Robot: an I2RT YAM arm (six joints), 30 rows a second.
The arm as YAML. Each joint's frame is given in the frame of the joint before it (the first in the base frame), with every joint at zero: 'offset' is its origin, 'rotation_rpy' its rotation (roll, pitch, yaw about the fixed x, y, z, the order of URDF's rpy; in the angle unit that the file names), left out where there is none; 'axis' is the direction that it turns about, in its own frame. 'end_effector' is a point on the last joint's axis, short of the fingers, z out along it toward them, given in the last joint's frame.
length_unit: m
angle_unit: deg
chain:
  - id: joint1
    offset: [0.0, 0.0, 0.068]
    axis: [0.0, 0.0, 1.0]
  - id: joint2
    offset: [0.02, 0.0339, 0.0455]
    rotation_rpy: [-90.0, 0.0, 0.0]
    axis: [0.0, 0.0, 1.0]
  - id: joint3
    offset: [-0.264, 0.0, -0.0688]
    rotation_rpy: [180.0, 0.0, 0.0]
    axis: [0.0, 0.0, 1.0]
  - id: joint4
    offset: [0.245, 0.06, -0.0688]
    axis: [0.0, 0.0, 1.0]
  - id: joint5
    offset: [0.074, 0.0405, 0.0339]
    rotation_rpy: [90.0, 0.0, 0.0]
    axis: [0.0, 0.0, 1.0]
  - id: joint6
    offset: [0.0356, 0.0, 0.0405]
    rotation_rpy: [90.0, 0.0, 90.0]
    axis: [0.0, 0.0, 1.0]
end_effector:
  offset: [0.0, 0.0, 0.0]
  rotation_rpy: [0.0, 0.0, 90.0]
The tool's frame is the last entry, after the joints.
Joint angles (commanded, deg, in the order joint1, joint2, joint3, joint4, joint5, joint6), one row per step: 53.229, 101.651, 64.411, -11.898, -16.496, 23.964; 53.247, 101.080, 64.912, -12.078, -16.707, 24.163; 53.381, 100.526, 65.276, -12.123, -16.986, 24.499; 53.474, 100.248, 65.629, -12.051, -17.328, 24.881; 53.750, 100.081, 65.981, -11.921, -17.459, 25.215; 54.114, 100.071, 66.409, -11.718, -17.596, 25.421; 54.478, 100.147, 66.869, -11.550, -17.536, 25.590; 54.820, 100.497, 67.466, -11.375, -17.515, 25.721; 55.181, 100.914, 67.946, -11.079, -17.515, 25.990; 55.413, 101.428, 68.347, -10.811, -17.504, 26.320; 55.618, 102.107, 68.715, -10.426, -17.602, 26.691; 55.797, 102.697, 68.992, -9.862, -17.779, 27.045
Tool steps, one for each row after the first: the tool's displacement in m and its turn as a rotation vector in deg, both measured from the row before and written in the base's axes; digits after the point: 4 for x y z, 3 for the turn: 0.0001, 0.0005, 0.0060, 0.839, -0.272, 0.014; -0.0007, 0.0008, 0.0054, 0.875, -0.124, 0.083; -0.0003, 0.0010, 0.0038, 0.771, 0.049, 0.059; -0.0010, 0.0018, 0.0031, 0.629, -0.072, 0.136; -0.0012, 0.0026, 0.0027, 0.606, -0.151, 0.319; -0.0010, 0.0027, 0.0023, 0.448, -0.235, 0.208; -0.0004, 0.0033, 0.0013, 0.355, -0.161, 0.239; -0.0006, 0.0033, 0.0004, 0.333, -0.009, 0.182; 0.0000, 0.0028, -0.0007, 0.170, 0.148, 0.006; 0.0003, 0.0030, -0.0018, 0.152, 0.288, 0.031; 0.0003, 0.0028, -0.0015, 0.325, 0.222, 0.074
